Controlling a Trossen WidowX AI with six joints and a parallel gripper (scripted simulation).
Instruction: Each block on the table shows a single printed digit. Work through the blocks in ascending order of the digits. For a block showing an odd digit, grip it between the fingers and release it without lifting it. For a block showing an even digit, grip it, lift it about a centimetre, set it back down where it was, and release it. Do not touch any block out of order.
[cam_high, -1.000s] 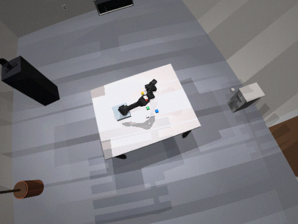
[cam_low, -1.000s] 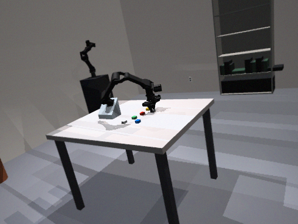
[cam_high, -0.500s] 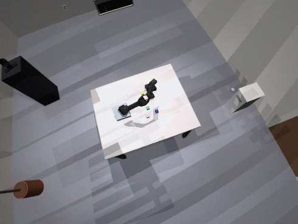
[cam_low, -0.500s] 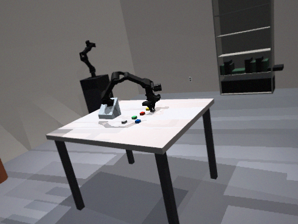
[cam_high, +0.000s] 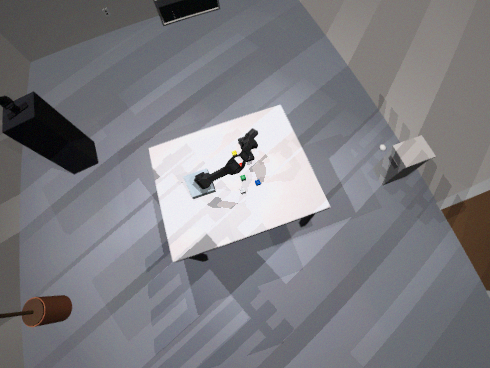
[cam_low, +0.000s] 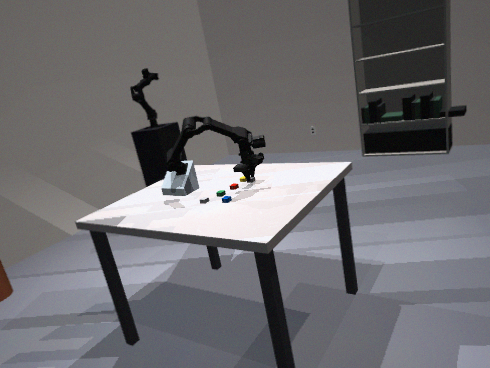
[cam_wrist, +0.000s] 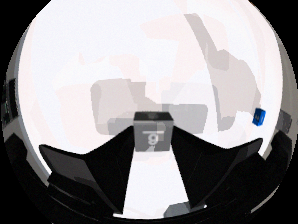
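Right now my gripper tip is right at the grey block. Also, from my gripper tip: green block: 150 mm to the right, 100 mm behind, 10 mm below; then yellow block: 80 mm behind, 60 mm to the left, 10 mm below; then red block: 70 mm behind, 50 mm to the right, 10 mm below.
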